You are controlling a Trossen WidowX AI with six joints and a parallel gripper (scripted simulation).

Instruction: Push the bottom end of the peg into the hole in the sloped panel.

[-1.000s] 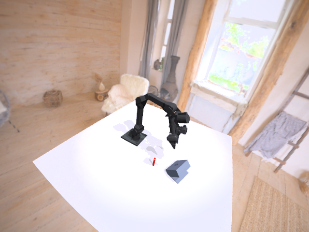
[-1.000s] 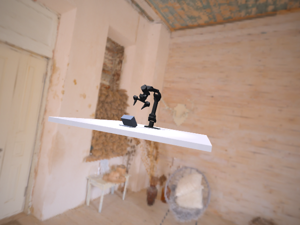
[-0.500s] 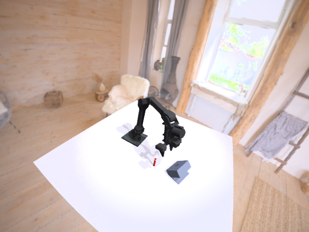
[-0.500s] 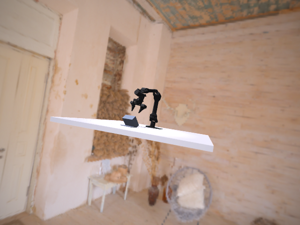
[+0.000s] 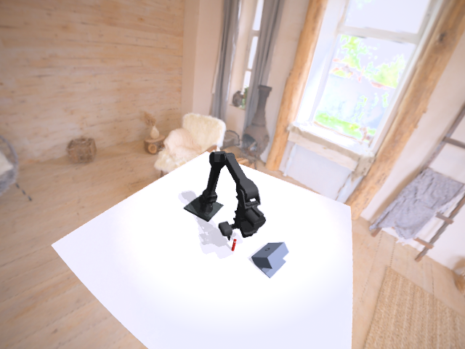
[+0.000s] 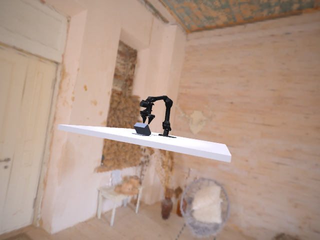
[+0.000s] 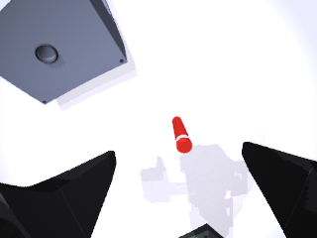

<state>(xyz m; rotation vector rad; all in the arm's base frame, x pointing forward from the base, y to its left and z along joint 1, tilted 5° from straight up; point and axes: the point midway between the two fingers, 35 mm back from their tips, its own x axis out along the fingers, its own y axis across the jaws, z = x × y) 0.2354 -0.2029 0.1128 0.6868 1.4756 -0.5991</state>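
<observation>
Right now my gripper tip is 1 cm past the red peg and 5 cm above it. The rest, counted from my gripper tip: grey sloped panel (16 cm ahead, 1 cm to the left, 6 cm below).
</observation>
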